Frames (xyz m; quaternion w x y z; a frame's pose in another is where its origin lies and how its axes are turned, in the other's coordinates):
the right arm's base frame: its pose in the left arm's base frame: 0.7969 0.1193 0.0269 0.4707 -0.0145 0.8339 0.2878
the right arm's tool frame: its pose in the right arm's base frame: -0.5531 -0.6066 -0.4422 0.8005 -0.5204 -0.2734 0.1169
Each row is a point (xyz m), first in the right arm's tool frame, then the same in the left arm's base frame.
Working: the right arm's tool frame: its pose in the left arm's base frame: 0.9402 -0.7413 0.3558 0.5636 -0.0804 0.3908 0.7233

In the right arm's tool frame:
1: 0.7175 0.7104 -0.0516
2: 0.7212 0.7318 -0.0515
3: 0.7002 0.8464 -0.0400
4: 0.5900 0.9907 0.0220
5: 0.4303 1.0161 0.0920
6: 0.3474 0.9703 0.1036
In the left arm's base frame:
1: 0.0473 -0.2774 0.2584
2: 0.0272 -0.2758 0.2666
3: -0.0623 -0.2909 0.3405
4: -0.1302 -0.3417 0.5126
5: -0.0736 -0.4175 0.6613
6: -0.0005 -0.4695 0.6936

